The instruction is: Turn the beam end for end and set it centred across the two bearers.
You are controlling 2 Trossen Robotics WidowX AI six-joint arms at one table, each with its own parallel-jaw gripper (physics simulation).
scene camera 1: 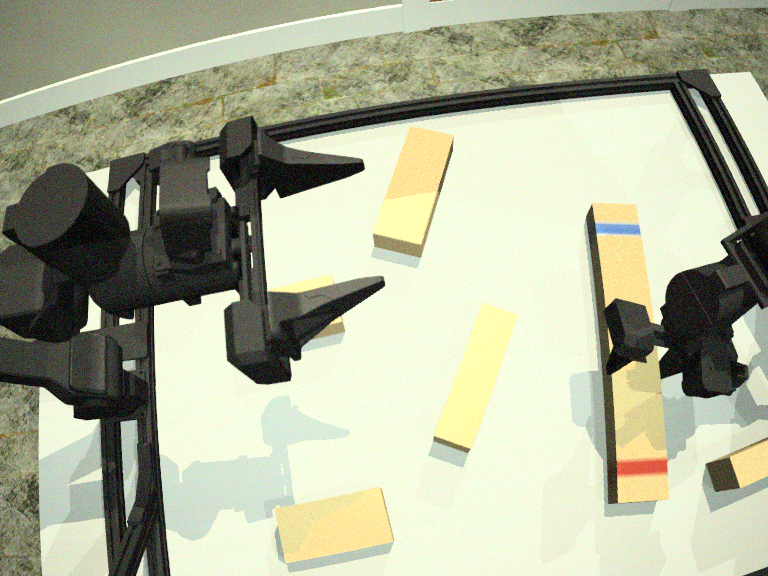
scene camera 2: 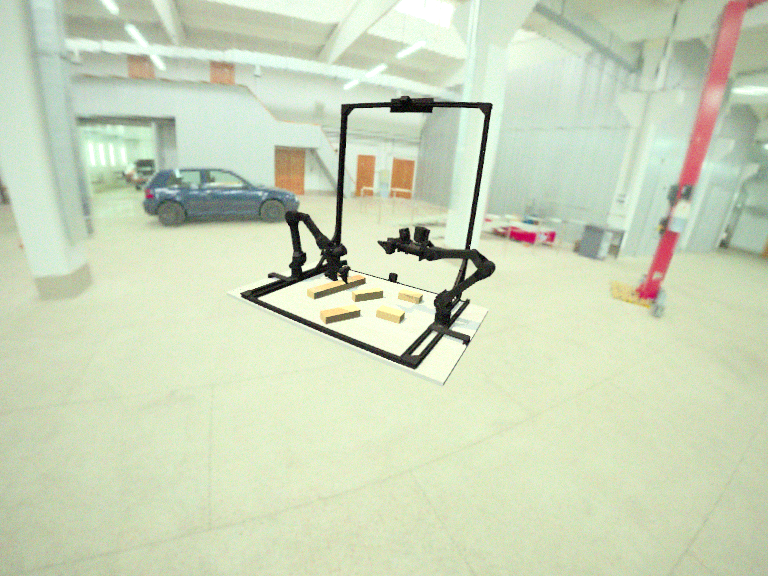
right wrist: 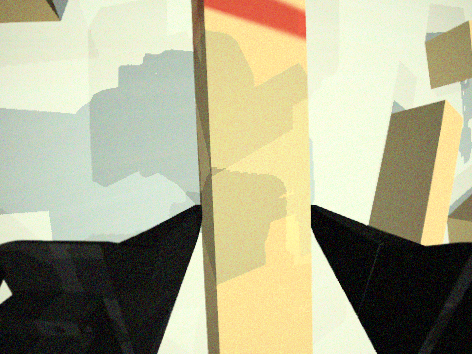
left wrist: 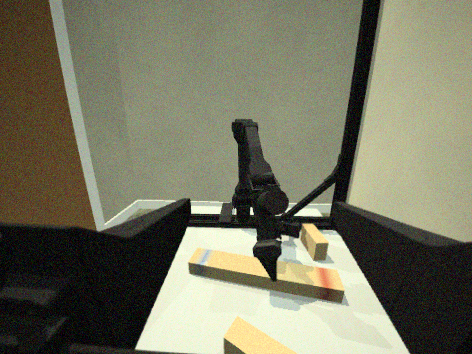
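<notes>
The long wooden beam lies flat on the table. In scene camera 1 its blue-banded end is at the top and its red-banded end at the bottom. My right gripper is shut on the beam near its middle, with a finger against each long side. My left gripper is open and empty, high above the table. Several loose wooden blocks lie about; I cannot tell which two are the bearers. One block lies nearest the beam's left side in scene camera 1.
In scene camera 1, one block lies at the top, one at the bottom, and one right of the beam's red end. Another block is partly hidden under my left gripper. A black frame edges the table.
</notes>
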